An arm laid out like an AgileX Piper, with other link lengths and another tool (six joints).
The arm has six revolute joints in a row. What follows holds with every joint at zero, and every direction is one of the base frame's. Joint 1 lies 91.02 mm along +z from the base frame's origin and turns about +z. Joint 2 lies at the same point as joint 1 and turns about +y. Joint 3 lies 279.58 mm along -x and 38.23 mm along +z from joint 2 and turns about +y. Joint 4 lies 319.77 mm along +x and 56.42 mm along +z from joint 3 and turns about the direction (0.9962, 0, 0.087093). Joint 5 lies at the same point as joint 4 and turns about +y. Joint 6 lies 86.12 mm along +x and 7.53 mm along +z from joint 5 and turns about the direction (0.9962, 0, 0.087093). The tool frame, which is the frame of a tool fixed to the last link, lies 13.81 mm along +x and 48.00 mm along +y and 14.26 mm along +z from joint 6; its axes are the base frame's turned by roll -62.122, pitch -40.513 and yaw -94.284 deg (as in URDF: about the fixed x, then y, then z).
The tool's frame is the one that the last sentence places.
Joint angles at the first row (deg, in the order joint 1, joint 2, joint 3, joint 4, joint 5, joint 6):
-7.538, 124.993, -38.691, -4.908, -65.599, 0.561
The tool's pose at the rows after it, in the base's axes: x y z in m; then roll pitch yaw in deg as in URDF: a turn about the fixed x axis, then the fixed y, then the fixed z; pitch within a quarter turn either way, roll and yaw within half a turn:
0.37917 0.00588 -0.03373 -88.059 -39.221 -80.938
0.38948 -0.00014 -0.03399 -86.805 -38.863 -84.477
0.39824 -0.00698 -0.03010 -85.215 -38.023 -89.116
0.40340 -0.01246 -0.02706 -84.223 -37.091 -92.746
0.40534 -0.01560 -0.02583 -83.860 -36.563 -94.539
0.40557 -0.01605 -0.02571 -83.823 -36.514 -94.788
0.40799 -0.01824 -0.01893 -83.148 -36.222 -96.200
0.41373 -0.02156 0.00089 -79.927 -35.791 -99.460
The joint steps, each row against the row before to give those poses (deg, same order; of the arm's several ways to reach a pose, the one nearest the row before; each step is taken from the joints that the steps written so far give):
0.094, 1.171, -2.021, 0.683, 0.000, 0.000
-0.002, 1.024, -1.880, 2.759, 0.000, 0.120
0.132, 0.157, -1.228, 3.769, 0.001, 0.349
0.121, 0.001, -0.655, 3.129, -0.001, 0.384
-0.001, -0.001, -0.236, 1.564, 0.001, 0.219
0.001, 0.002, -0.027, 0.232, -0.002, 0.000
0.000, -1.075, 0.000, 1.056, 0.546, 0.001
-0.001, -2.744, -0.106, 1.422, 0.243, -0.001

